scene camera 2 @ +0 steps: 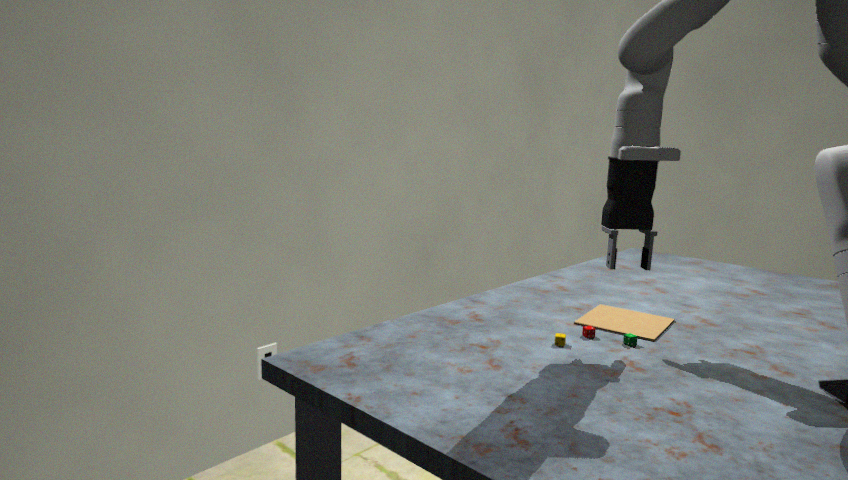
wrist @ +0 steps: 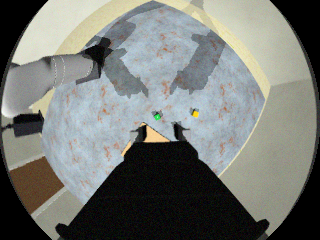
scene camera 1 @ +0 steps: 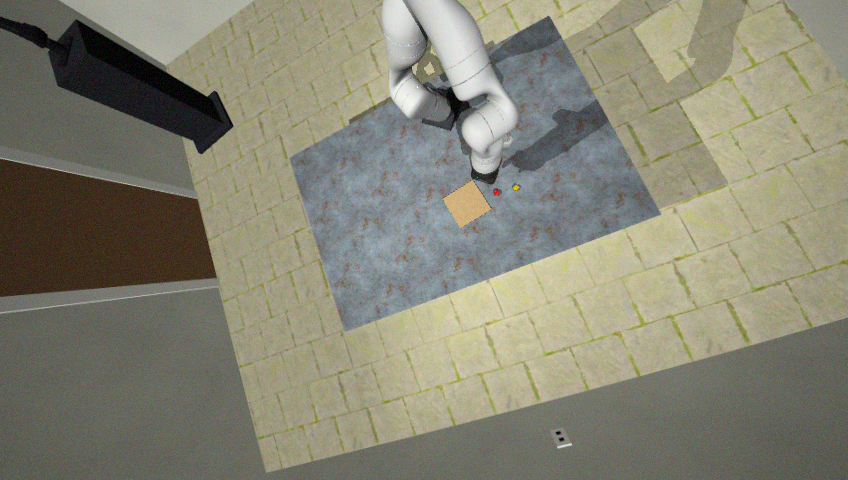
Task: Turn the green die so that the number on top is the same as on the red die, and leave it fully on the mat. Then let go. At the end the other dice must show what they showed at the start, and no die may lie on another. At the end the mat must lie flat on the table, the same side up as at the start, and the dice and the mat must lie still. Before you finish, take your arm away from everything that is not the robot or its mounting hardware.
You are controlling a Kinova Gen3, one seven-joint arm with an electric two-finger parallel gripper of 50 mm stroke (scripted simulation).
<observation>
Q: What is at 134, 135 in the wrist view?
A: My gripper.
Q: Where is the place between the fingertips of my gripper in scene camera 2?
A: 627, 268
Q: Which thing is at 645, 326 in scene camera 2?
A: A tan mat.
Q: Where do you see a tan mat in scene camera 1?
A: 467, 203
</observation>
